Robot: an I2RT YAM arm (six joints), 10 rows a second.
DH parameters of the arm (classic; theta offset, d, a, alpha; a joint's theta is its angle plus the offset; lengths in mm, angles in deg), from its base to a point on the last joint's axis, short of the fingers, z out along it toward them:
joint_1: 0 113.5 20 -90
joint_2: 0 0 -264 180
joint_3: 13.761 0 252.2 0
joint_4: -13.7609 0 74 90
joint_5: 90 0 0 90
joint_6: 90 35.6 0 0
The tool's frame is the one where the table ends.
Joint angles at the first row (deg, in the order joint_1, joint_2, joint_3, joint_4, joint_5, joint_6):
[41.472 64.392 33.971 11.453 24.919 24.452]
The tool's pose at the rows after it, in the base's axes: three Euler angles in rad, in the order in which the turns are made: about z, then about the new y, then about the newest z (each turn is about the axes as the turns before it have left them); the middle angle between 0 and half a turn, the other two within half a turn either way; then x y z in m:
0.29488 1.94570 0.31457 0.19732 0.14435 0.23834
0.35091 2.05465 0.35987 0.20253 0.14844 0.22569
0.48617 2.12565 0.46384 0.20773 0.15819 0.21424
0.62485 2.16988 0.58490 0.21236 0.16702 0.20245
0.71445 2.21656 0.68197 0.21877 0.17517 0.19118
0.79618 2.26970 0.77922 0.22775 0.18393 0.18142
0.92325 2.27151 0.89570 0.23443 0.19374 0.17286
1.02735 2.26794 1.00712 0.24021 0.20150 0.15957
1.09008 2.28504 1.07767 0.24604 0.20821 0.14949
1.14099 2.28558 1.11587 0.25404 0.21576 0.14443
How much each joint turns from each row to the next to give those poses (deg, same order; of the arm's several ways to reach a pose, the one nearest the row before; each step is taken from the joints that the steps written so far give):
[-2.346 -0.683 -0.105 -4.641 -4.306 2.083]
[-0.616 3.215 1.216 -3.950 -4.384 2.883]
[0.009 3.896 0.978 -0.342 -7.180 2.823]
[-0.043 3.764 0.479 1.171 -6.840 2.780]
[-0.046 4.155 1.246 0.237 -4.209 2.545]
[-0.191 4.600 2.460 -1.112 -3.642 2.317]
[0.038 3.950 1.518 1.629 -5.483 1.889]
[-0.043 4.187 0.678 2.768 -4.546 2.344]
[0.047 3.570 1.584 0.269 -2.355 1.243]
[-0.048 3.126 2.352 0.030 -2.127 0.003]

